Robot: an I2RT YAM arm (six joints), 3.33 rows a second.
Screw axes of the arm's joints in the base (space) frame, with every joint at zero. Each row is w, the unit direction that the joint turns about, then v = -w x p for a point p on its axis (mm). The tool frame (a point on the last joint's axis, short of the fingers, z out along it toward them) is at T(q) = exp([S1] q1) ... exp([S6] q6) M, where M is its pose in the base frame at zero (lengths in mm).
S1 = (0, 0, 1, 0, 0, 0)
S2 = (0, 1, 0, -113.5, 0, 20)
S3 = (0, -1, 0, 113.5, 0, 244)
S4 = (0, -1, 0, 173.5, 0, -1)
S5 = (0, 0, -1, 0, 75, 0)
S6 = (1, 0, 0, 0, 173.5, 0)
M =
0 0 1 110.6
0 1 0 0
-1 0 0 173.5
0 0 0 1
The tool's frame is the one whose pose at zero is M.
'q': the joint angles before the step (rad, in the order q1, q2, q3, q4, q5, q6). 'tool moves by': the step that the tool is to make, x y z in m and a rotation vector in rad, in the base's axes. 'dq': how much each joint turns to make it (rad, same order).
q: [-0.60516, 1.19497, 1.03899, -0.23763, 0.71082, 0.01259]
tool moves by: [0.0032, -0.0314, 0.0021, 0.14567, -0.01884, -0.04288]
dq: [-0.09262, 0.11546, 0.14229, -0.17137, -0.10157, 0.11569]
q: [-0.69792, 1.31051, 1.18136, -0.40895, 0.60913, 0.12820]
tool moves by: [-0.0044, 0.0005, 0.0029, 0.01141, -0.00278, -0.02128]
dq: [-0.00789, -0.00766, 0.01156, -0.03565, 0.00598, 0.01947]
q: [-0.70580, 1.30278, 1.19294, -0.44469, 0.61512, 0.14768]
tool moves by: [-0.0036, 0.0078, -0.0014, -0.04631, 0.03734, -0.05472]
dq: [0.02259, -0.02793, -0.03290, 0.01399, 0.09700, -0.01308]
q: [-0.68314, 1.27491, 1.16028, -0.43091, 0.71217, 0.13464]
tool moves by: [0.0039, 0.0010, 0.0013, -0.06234, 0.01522, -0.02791]
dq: [0.01785, 0.00124, -0.01556, 0.06960, 0.06861, -0.03791]
